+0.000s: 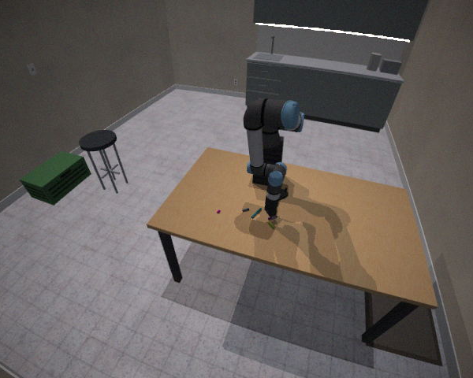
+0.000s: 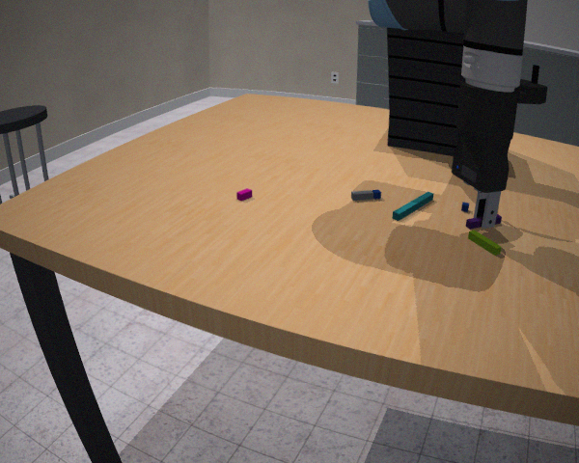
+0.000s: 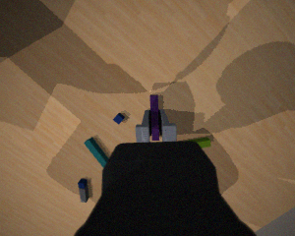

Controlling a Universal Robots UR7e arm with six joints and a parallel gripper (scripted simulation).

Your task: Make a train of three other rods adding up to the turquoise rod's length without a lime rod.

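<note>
Now: hand 4 cm past the grey rod, 18 cm to the left of it and 1 cm above it. The rest, counted from my hand: turquoise rod (3 cm behind, 10 cm to the right, 1 cm below); lime rod (6 cm ahead, 1 cm to the right, 1 cm below); purple rod (1 cm below).
</note>
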